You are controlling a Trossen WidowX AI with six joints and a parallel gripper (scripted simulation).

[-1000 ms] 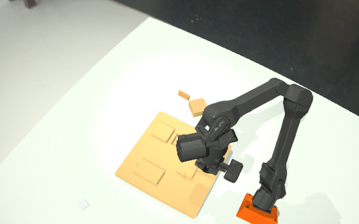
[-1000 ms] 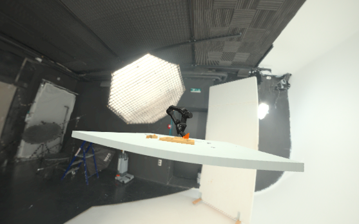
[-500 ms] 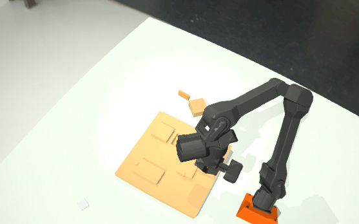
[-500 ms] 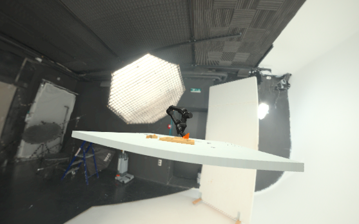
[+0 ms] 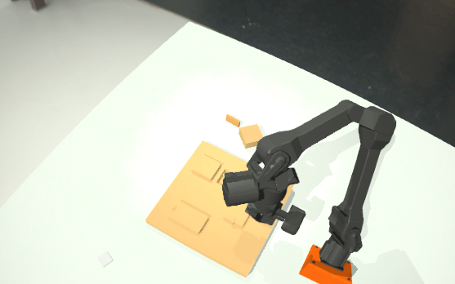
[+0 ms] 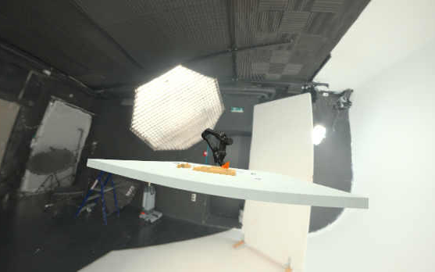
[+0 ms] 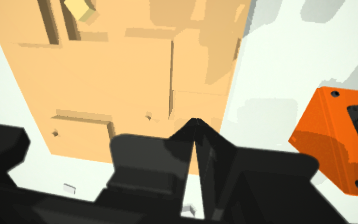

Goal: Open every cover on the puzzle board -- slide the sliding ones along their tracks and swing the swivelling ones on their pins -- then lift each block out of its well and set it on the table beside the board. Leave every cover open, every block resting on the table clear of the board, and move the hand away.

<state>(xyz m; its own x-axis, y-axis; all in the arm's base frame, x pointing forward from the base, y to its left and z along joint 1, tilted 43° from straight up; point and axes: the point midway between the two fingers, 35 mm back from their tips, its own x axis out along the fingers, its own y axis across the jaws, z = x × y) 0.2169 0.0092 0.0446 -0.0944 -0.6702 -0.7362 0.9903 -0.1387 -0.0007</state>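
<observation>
Now: gripper tip 10 cm short of the tan puzzle board, 2 cm to the left of it and 5 cm above it. Round my gripper tip: orange block: 2 cm behind, 30 cm to the right, 5 cm below; then tan bar: 19 cm ahead, 31 cm to the right, 6 cm below; then tan box: 12 cm ahead, 27 cm to the right, 5 cm below.
</observation>
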